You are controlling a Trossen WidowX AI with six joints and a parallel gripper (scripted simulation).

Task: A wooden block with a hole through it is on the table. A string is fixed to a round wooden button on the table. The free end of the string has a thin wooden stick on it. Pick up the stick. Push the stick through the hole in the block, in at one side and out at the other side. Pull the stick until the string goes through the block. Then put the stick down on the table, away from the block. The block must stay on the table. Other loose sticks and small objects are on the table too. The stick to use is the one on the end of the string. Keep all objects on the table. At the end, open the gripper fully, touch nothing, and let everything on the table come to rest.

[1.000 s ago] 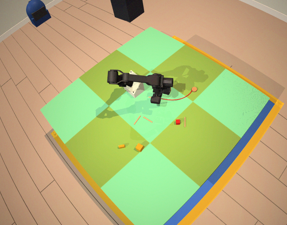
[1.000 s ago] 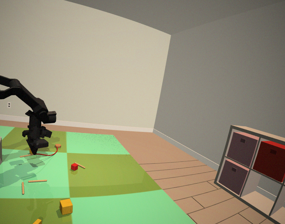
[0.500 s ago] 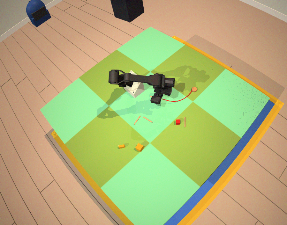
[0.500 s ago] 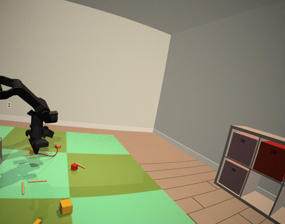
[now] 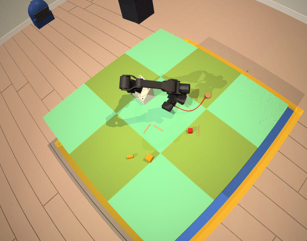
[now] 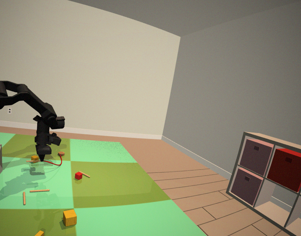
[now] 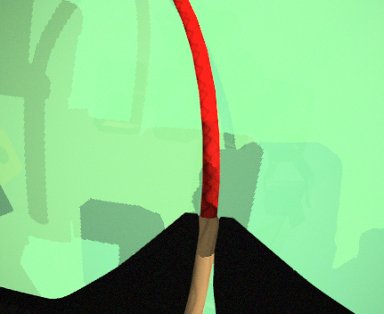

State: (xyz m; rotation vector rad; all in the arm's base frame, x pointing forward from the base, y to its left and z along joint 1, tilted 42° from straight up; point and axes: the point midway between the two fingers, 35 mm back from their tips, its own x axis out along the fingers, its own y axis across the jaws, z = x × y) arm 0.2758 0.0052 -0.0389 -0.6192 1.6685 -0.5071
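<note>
Now: the red cube 170 mm ahead of my gripper tip, 70 mm to the right of it and 50 mm below it. The rest, counted from my gripper tip: small orange piece: 10 mm behind, 420 mm to the right, 50 mm below; then yellow cube: 90 mm ahead, 360 mm to the right, 40 mm below; then round wooden button: 110 mm ahead, 230 mm to the left, 50 mm below.
</note>
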